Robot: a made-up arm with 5 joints.
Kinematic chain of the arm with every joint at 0, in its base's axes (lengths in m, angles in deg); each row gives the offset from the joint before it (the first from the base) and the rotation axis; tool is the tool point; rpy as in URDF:
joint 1: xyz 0 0 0.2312 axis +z
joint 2: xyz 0 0 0 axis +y
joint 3: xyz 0.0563 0 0.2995 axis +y
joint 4: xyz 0.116 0 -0.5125 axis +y
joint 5: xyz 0.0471 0 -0.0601 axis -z
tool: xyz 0 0 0 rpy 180 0 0
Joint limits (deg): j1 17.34..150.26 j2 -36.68..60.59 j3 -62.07..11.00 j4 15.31..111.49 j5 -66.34..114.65
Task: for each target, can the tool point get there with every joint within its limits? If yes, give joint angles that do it. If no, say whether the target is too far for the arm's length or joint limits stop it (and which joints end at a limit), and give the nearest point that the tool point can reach.
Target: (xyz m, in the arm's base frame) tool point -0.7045 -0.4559 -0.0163
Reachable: no: joint limits stop it (at a limit: joint 2, joint 3) | nearest point -0.1990 -0.1288 0.0491 | short by 0.606 m
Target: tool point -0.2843 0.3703 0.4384
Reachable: yes | joints 127.51 -27.53 -48.16 90.56 66.51
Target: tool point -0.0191 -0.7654 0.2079
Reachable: no: joint limits stop it (at a limit: joint 2, joint 3) | nearest point -0.0059 -0.2351 0.0758 | short by 0.547 m
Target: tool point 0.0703 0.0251 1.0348
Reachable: no: joint limits stop it (at a limit: joint 2, joint 3, joint 4) | nearest point 0.3958 0.1413 0.7376 | short by 0.456 m
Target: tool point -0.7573 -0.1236 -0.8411
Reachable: no: too far | nearest point -0.3800 0.2171 -0.2538 | short by 0.777 m
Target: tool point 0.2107 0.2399 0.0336
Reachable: yes | joints 48.70 -3.42 -19.36 79.51 36.85
